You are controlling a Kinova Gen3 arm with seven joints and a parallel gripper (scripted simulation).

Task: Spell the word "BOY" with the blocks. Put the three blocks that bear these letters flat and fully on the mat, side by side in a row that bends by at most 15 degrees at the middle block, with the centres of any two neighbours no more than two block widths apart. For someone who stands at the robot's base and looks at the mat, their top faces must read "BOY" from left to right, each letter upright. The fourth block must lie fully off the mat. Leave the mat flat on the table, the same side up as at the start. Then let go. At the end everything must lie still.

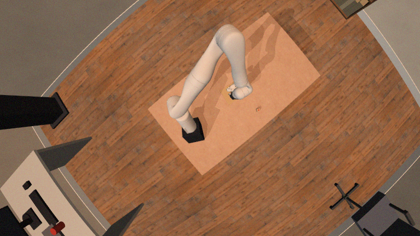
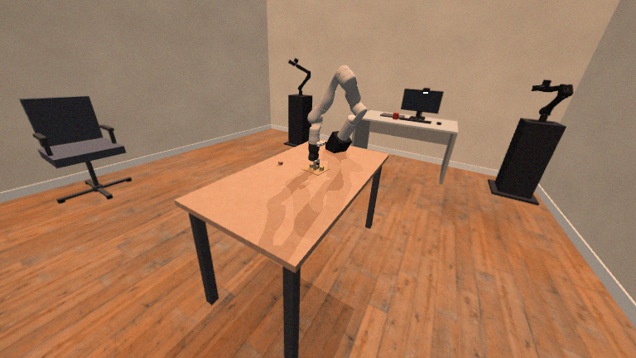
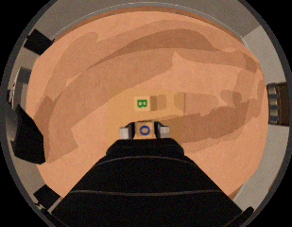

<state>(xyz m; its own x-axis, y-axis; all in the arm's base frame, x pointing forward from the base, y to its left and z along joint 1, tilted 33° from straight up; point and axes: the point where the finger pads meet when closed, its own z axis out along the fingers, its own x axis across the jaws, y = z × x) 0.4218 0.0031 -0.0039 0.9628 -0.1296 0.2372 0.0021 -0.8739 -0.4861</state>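
Now: the mat 2 cm below my hand.
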